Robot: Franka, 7 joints.
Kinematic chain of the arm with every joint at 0, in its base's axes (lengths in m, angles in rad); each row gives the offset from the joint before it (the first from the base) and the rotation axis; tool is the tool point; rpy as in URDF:
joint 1: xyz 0 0 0.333 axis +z
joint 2: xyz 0 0 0 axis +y
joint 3: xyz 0 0 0.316 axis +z
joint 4: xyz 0.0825 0 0 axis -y
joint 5: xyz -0.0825 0 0.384 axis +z
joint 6: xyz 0 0 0 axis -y
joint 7: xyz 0.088 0 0 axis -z
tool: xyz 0 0 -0.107 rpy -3.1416 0 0
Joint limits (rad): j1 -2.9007..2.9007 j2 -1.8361..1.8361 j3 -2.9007..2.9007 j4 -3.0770..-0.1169 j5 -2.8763..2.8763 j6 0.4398..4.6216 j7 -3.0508..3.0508
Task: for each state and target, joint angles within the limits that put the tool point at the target. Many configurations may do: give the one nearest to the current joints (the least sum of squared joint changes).
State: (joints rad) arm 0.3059 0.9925 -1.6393 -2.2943 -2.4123 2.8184 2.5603
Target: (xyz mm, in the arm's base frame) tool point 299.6 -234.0 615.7
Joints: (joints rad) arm 0.9690 1.5283 -2.2909 -2.3336 -2.5006 2.9187 2.5603
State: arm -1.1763 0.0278 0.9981 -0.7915 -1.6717 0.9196 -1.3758
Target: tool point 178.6 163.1 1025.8
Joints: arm -1.0470 -0.4126 1.2284 -0.8130 -1.6773 0.9344 -1.3758
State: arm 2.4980 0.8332 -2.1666 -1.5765 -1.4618 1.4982 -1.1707
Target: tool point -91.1 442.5 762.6
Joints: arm 2.8998 1.2574 -2.0409 -1.6982 -1.3727 1.2618 -1.1707
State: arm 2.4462 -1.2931 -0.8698 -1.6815 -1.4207 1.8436 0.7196
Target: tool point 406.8 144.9 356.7
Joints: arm 1.9080 -1.3213 -1.2578 -2.4104 -1.2142 1.4334 0.7196
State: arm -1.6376 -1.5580 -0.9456 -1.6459 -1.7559 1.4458 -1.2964
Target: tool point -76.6 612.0 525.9
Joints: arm -2.2776 -1.8019 -0.7702 -1.6952 -1.6923 1.2135 -1.2964
